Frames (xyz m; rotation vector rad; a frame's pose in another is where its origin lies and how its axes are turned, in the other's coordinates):
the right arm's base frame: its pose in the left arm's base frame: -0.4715 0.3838 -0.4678 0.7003 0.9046 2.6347
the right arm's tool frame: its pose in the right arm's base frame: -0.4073 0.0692 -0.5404 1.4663 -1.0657 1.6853
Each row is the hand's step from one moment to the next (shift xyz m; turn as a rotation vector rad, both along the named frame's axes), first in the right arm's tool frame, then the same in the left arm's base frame.
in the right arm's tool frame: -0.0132 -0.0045 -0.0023 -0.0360 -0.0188 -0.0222
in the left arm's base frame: -0.0112 -0.0078 -0.0039 -0.0305 -0.0348 -0.0001
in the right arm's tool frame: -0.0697 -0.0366 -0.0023 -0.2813 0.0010 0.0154
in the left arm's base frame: -0.0707 -0.0313 -0.0151 -0.1876 -0.1157 -0.1755
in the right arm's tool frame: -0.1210 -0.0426 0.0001 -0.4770 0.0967 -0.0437
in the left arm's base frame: -0.1091 -0.0523 -0.0426 -0.2318 -0.2652 -0.3387
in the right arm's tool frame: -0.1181 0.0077 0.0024 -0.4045 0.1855 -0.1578
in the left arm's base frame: -0.0725 -0.0527 -0.0773 -0.0900 -0.3395 -0.3155
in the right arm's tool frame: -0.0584 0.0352 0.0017 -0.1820 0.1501 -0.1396
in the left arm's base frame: -0.0139 -0.0280 -0.0606 0.0255 -0.2185 -0.1636
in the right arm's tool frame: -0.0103 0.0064 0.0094 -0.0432 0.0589 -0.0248
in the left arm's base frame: -0.0049 0.0031 -0.0142 0.0201 -0.0462 -0.0584
